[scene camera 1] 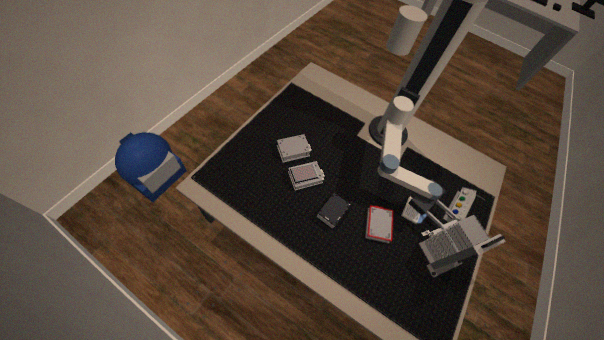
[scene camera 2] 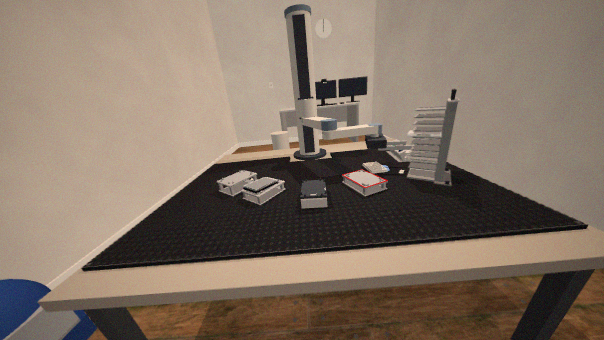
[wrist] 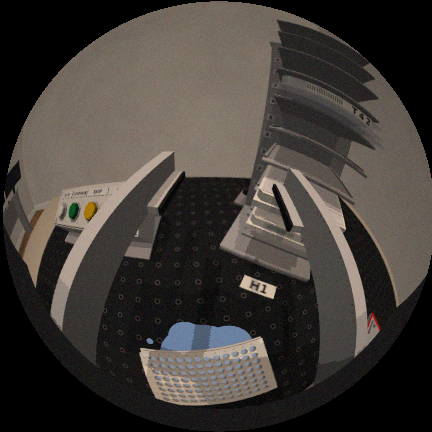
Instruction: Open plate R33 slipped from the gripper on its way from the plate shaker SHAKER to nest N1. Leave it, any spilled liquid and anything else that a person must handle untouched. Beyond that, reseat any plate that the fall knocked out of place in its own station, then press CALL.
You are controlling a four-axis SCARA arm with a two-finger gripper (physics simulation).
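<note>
Open plate R33 lies on the black mat, with blue spilled liquid beside it. My gripper is empty, its fingers at their narrow setting with a gap between them. It is above the mat, between the button panel and the rack. Green and yellow buttons show; the left finger hides part of the panel. I cannot read which button is CALL. Plate T42 lies in the rack and appears to stick out in scene camera 2.
The tall rack H1 stands on the right, with more plates low down. Left of it stand a red-rimmed station, a dark-topped device and two light stations. The H1 label lies before the rack.
</note>
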